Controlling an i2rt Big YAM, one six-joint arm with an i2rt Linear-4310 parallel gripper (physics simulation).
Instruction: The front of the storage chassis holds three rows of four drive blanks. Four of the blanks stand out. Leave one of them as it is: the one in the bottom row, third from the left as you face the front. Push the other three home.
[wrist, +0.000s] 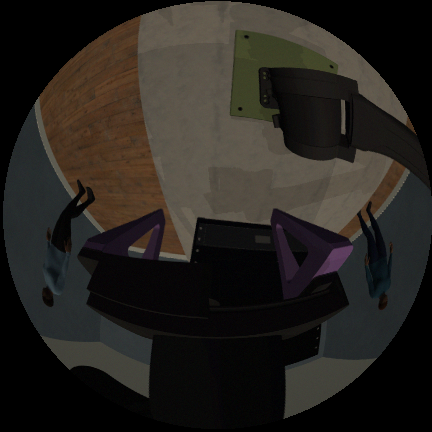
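Observation:
The storage chassis shows in part in the wrist view, as a dark box beyond and between the fingers, with small light dots along its left edge and a small grey label near its far edge. The right finger and the black gripper body cover parts of it. The drive blanks cannot be made out, so which ones stand out cannot be told. My gripper is open and empty, with its two purple triangular fingers wide apart. How far the fingertips are from the chassis front is hard to tell.
A green base plate lies on the grey table top at the upper right, with the black arm base on it. Wooden floor shows at the left. Another dark dotted panel shows at the lower right. Two people appear at the sides.

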